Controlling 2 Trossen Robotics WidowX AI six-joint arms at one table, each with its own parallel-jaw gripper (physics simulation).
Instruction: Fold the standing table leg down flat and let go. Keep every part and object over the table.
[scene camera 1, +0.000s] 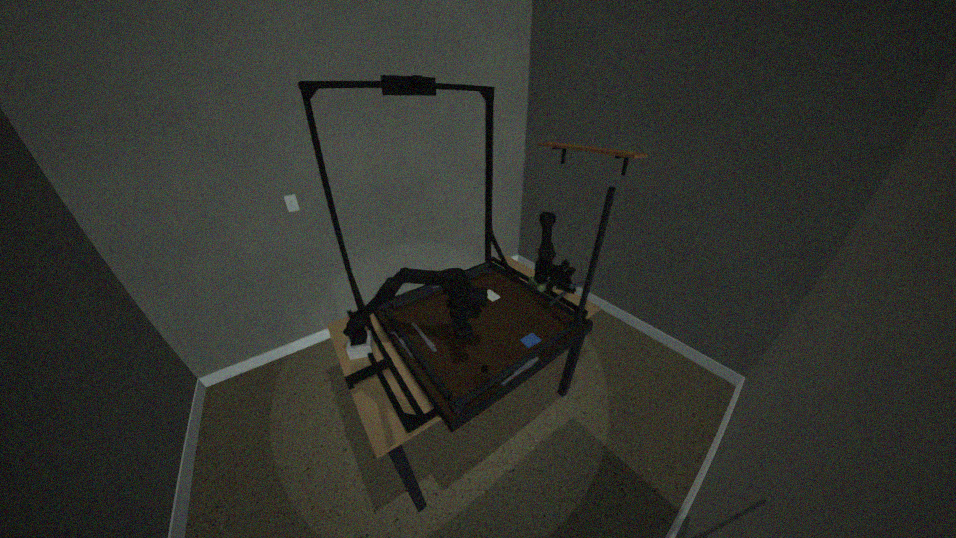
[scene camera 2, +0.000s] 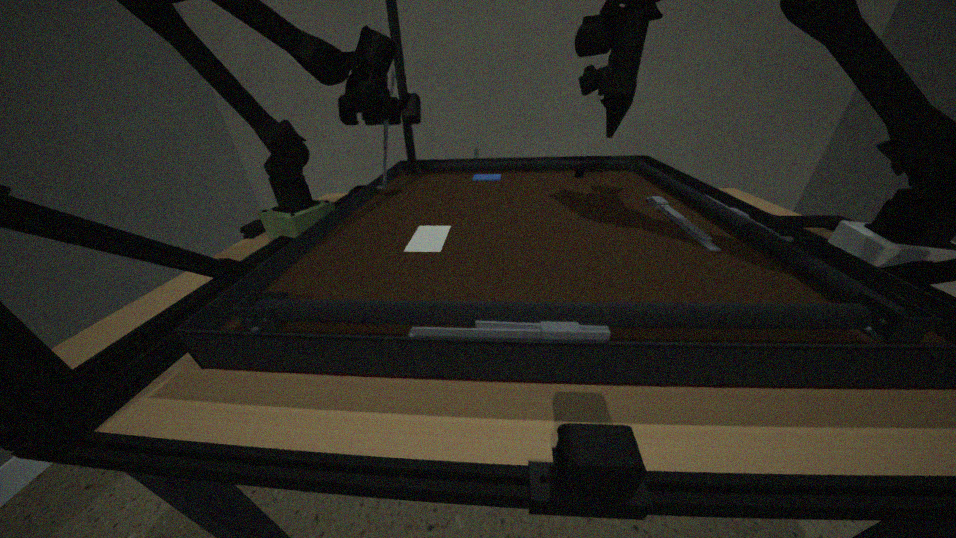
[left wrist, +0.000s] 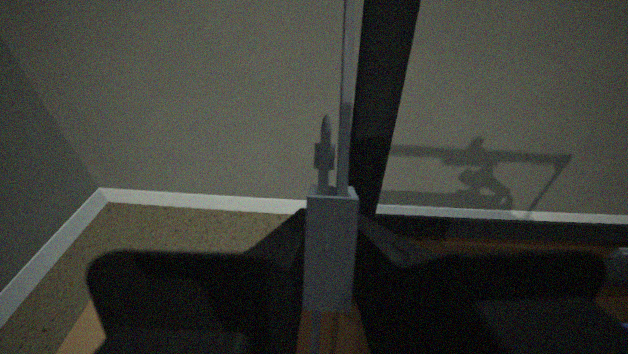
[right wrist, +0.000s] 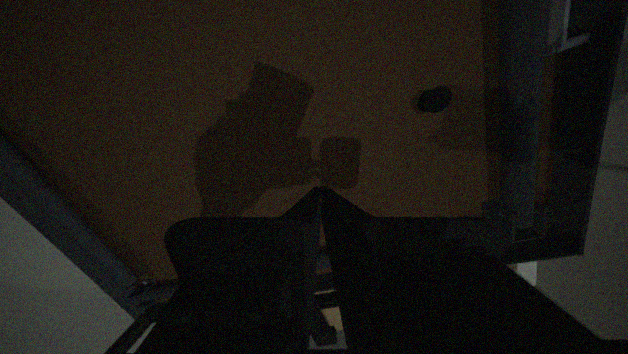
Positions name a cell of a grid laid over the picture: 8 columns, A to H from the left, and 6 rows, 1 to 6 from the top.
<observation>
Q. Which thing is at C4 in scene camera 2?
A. A folded leg.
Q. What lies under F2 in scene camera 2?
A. My right gripper.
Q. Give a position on a small black object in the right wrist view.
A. F2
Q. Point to my left gripper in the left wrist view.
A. E4
</observation>
